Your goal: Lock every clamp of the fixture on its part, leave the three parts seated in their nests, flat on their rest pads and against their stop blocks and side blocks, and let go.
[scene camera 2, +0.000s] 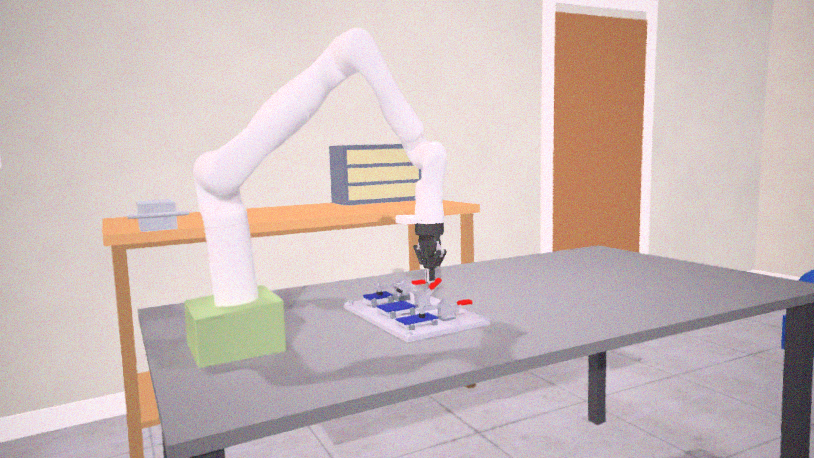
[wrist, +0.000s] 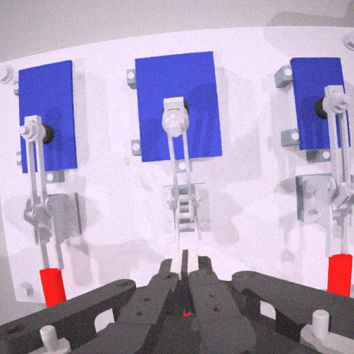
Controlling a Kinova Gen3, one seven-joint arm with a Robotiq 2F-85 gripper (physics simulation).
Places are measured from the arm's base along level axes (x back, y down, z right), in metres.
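Where they show: gripper, fingertip midpoint: (scene camera 2: 429, 282); arm's base at its link origin: (scene camera 2: 237, 299).
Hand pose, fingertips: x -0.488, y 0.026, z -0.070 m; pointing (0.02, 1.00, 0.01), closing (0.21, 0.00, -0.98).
Things, the pixels of their top centre, and the offset from my fingertips. "pt": a spot on its surface instead. Level surfaces: height alone.
- white fixture plate at a spot on its surface: (scene camera 2: 367, 316) pt dx +0.175, dy +0.069, dz +0.008 m
- left part at its top centre: (scene camera 2: 416, 317) dx +0.085, dy +0.051, dz +0.129 m
- middle part at its top centre: (scene camera 2: 396, 305) dx +0.102, dy +0.046, dz +0.020 m
- right part at its top centre: (scene camera 2: 378, 294) dx +0.118, dy +0.041, dz -0.089 m
- left clamp's red handle at a spot on its surface: (scene camera 2: 464, 302) pt dx -0.048, dy +0.033, dz +0.110 m
- right clamp's red handle at a spot on its surface: (scene camera 2: 418, 281) pt dx -0.006, dy +0.021, dz -0.106 m
- middle clamp's red handle at a spot on its surface: (scene camera 2: 435, 283) pt dx -0.014, dy +0.004, dz +0.005 m
- grey table at its surface level: dy +0.082 m
Three blue parts lie on the white fixture plate (scene camera 2: 367, 316) (wrist: 110, 200): left part (wrist: 60, 100) (scene camera 2: 415, 320), middle part (wrist: 150, 80) (scene camera 2: 395, 307), right part (wrist: 307, 80) (scene camera 2: 375, 296), beside their grey blocks. Exact contact cannot be told. The left clamp's red handle (wrist: 53, 287) (scene camera 2: 464, 302) and the right clamp's red handle (wrist: 340, 275) (scene camera 2: 418, 281) lie low, with their black pads at their parts. The middle clamp's red handle (scene camera 2: 435, 283) slants up; its arm (wrist: 175, 117) reaches over the middle part, with its pad apparently raised. My gripper (scene camera 2: 432, 277) (wrist: 186, 264) is shut and empty, at this handle, mostly hiding it in the wrist view.
The fixture stands on the grey table (scene camera 2: 597, 296). The arm's green base block (scene camera 2: 236, 333) is at the table's left. A wooden bench (scene camera 2: 296, 219) with a drawer cabinet (scene camera 2: 338, 173) stands behind. The outer clamps stand on either side of the gripper.
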